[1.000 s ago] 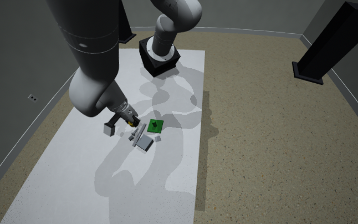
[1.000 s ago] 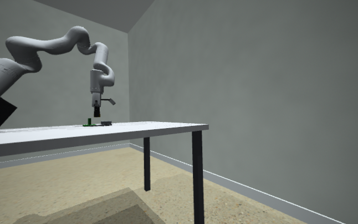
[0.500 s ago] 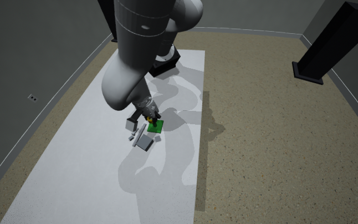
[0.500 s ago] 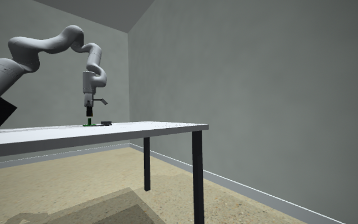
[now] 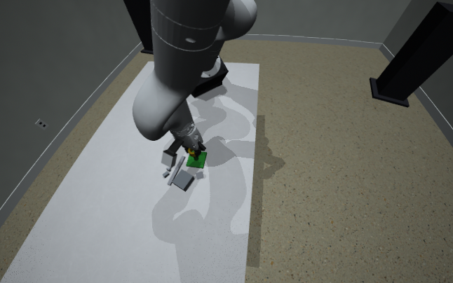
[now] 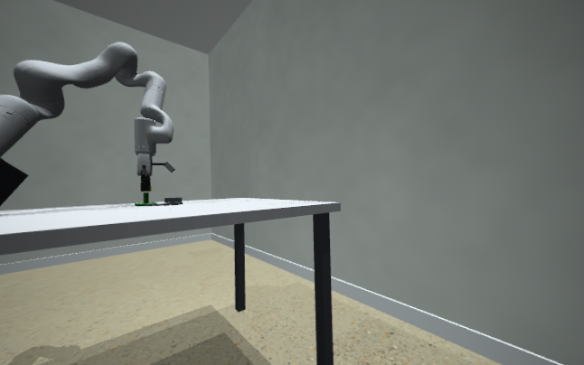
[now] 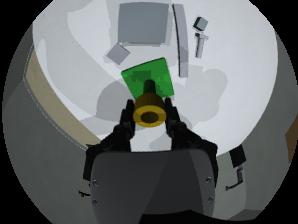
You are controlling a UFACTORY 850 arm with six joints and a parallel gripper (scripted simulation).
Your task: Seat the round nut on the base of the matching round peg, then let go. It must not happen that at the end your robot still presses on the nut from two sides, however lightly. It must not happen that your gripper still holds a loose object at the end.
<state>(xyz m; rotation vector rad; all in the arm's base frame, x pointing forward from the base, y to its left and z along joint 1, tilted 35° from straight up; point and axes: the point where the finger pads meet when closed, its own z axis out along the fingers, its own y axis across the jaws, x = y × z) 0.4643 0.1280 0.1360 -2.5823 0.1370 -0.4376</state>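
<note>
The long grey bar is 8 cm ahead of my hand, 6 cm to the right of it and 8 cm below it. Round my hand: grey slab (11 cm ahead, 7 cm below).
</note>
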